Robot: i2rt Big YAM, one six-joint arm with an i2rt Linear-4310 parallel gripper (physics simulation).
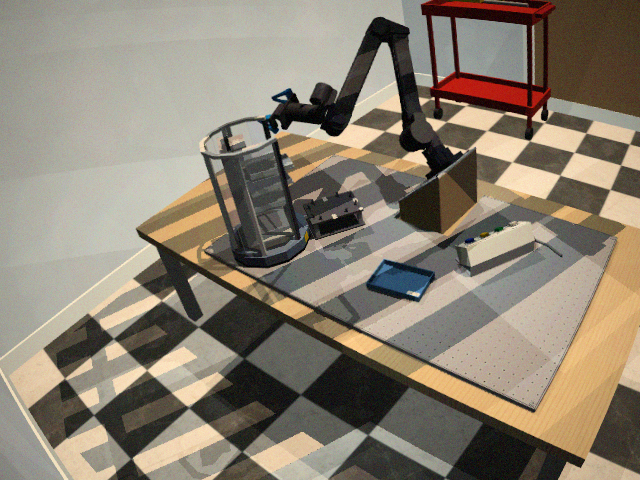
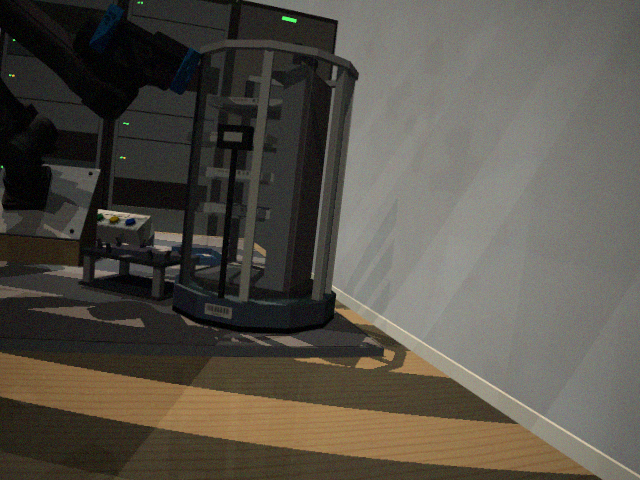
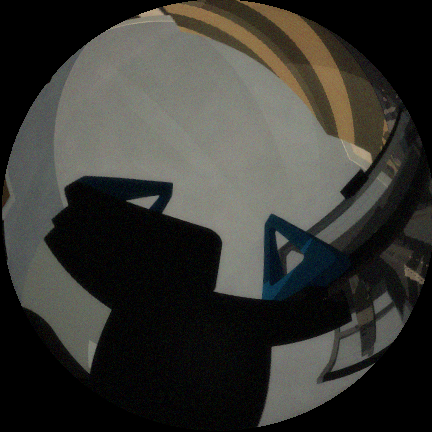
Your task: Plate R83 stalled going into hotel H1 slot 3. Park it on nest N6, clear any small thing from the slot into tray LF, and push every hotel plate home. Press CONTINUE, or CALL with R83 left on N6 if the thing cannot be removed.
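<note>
My gripper is open and empty, with blue fingers. It is high beside the upper rim of the round clear-walled hotel; one finger is close to that rim, and contact cannot be told. Several pale plates show at different levels inside the hotel, including one plate. Their labels, R83 and any small thing in a slot cannot be made out. A dark pegged stand beside the hotel bears no visible plate. A blue tray and a button box stand farther along the mat.
An upright panel stands near the arm's base. A black post with a small sign stands at the hotel's side. The wall is beyond the table. A red cart stands on the floor behind.
</note>
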